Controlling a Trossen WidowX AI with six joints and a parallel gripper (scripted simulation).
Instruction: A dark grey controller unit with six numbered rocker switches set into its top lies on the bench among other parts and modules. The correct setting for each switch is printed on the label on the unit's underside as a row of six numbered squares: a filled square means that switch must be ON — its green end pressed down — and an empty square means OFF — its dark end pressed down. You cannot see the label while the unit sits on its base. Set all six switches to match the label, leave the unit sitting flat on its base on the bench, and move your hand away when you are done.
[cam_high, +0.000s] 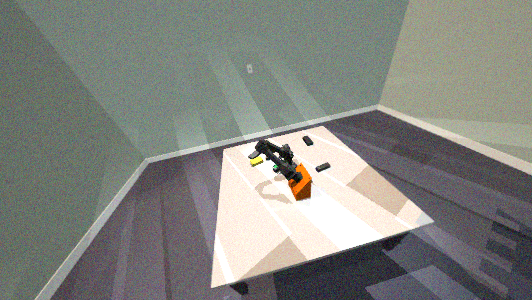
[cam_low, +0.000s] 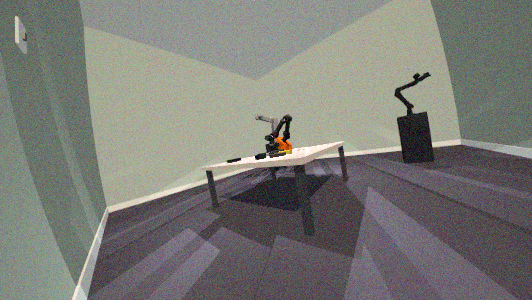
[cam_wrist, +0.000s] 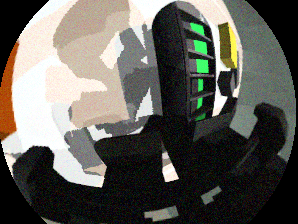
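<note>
Now: the grey box 6 cm ahead of my gripper tip, 4 cm to the right of it and 1 cm above it. Round my gripper tip: yellow block 27 cm to the left, 16 cm ahead, 1 cm above.
</note>
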